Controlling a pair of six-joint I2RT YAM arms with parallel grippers.
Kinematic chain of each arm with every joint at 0, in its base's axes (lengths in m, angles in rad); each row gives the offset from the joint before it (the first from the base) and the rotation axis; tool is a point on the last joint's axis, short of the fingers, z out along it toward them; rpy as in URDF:
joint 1: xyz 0 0 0.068 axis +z
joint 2: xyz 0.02 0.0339 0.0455 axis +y
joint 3: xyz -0.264 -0.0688 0 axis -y
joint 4: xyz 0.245 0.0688 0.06 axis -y
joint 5: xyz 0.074 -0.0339 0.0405 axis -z
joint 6: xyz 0.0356 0 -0.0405 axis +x
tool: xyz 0 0 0 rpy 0 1.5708 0
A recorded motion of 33 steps. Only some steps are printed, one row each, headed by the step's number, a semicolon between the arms.
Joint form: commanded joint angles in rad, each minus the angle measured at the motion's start. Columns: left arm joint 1, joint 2, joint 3, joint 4, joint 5, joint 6; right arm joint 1, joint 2, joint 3, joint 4, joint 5, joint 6.
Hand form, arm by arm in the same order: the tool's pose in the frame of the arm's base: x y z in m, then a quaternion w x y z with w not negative. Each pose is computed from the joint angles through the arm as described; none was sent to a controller.
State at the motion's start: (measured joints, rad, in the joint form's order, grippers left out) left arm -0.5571 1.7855 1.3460 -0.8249 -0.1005 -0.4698; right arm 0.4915 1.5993 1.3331 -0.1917 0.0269 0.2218
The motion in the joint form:
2: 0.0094 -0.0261 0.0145 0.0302 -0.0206 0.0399; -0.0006 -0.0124 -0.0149 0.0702 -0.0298 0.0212
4: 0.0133 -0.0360 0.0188 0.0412 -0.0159 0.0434; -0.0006 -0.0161 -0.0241 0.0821 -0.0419 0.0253
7: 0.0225 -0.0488 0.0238 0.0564 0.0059 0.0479; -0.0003 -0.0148 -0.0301 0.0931 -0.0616 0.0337
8: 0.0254 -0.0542 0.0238 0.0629 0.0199 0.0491; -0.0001 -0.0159 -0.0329 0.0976 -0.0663 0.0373
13: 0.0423 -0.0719 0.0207 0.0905 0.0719 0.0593; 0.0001 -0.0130 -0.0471 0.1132 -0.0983 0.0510
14: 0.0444 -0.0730 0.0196 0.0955 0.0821 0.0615; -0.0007 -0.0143 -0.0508 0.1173 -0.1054 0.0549
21: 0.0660 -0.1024 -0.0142 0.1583 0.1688 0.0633; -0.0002 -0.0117 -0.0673 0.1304 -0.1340 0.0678
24: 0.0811 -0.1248 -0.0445 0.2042 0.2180 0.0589; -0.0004 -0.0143 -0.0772 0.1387 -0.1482 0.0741
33: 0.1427 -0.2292 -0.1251 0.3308 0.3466 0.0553; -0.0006 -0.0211 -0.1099 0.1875 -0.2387 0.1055
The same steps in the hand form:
2: 0.3086 -0.1832 0.2313 0.19313 0.04639 0.97944 -0.03539; 0.3331 0.1782 0.3286 0.51912 -0.10351 0.82430 0.20082
4: 0.3097 -0.1824 0.2363 0.20306 0.04578 0.97717 -0.04261; 0.3322 0.1782 0.3279 0.51936 -0.10496 0.82231 0.20751
7: 0.3115 -0.1805 0.2428 0.21278 0.04473 0.97433 -0.05830; 0.3322 0.1791 0.3264 0.51684 -0.10700 0.82094 0.21789
8: 0.3117 -0.1800 0.2449 0.21496 0.04512 0.97330 -0.06667; 0.3319 0.1792 0.3263 0.51678 -0.10684 0.82015 0.22108
13: 0.3138 -0.1763 0.2512 0.22301 0.04711 0.96896 -0.09572; 0.3317 0.1805 0.3218 0.50948 -0.11022 0.81993 0.23663
14: 0.3141 -0.1761 0.2515 0.22320 0.04834 0.96835 -0.10076; 0.3314 0.1803 0.3214 0.50861 -0.11023 0.81939 0.24036
21: 0.3144 -0.1709 0.2547 0.23151 0.04997 0.96022 -0.14795; 0.3309 0.1814 0.3160 0.49981 -0.11312 0.82039 0.25369
24: 0.3137 -0.1664 0.2557 0.23845 0.04817 0.95396 -0.17545; 0.3299 0.1813 0.3143 0.49696 -0.11437 0.81975 0.26069
33: 0.3082 -0.1451 0.2734 0.28298 0.04441 0.92505 -0.24948; 0.3267 0.1831 0.3103 0.48494 -0.12678 0.80979 0.30496

